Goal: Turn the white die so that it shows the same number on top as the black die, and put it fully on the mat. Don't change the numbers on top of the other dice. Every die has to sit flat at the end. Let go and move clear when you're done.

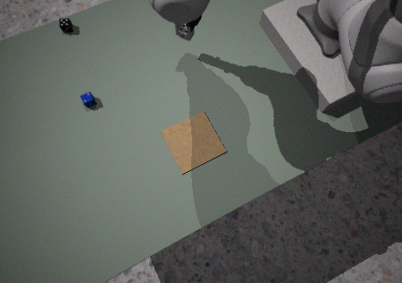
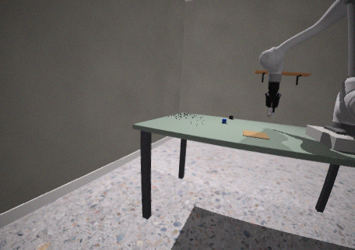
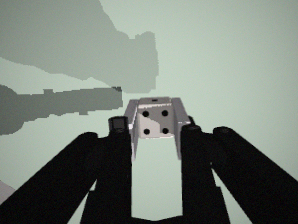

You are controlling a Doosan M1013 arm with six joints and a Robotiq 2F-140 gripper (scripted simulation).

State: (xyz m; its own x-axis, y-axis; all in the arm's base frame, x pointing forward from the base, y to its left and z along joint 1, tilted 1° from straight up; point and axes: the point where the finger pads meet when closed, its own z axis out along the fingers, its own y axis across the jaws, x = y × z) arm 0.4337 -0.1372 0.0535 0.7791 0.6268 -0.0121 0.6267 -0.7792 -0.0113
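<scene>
Now: hand 280 mm to the right of the brown mat, 120 mm above it and 100 mm short of it. The rest, counted from my hand: blue die: 330 mm ahead, 100 mm below, 40 mm to the left; then black die: 310 mm ahead, 230 mm to the right, 100 mm below; then white die: 20 mm below.
</scene>
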